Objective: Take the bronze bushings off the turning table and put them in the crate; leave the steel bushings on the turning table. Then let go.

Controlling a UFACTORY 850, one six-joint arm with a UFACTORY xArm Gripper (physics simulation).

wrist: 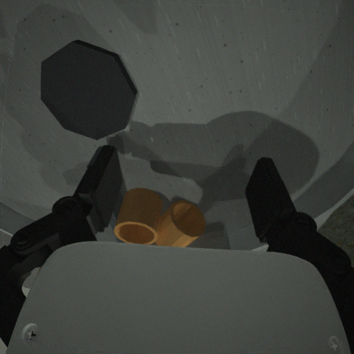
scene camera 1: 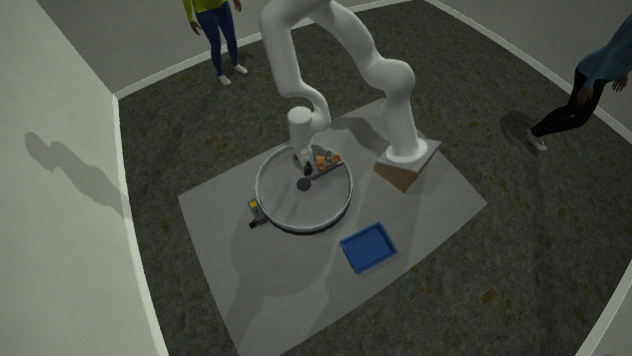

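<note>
The turning table (scene camera 1: 300, 212) (wrist: 200, 65) is a grey round disc with a raised rim. In the wrist view, a bronze bushing (wrist: 142, 204) and a second, leaning bronze bushing (wrist: 181, 227) lie between my spread fingers, nearer the left one, partly hidden by the gripper body. In the scene view, bronze bushings (scene camera 1: 321, 162) show beside the fingers, and another bronze bushing (scene camera 1: 336, 158) is nearer the rim. Grey steel bushings (scene camera 1: 328, 158) show faintly among them. My gripper (scene camera 1: 303, 164) (wrist: 185, 168) is open and empty, low over the turning table. The blue crate (scene camera 1: 369, 247) is empty.
A dark hub (scene camera 1: 304, 184) (wrist: 87, 90) stands at the disc's middle, and a dark bar (scene camera 1: 327, 171) runs from near it towards the rim beside the bushings. A small device with a yellow top (scene camera 1: 253, 204) is by the disc's left rim. Two people stand beyond the mat.
</note>
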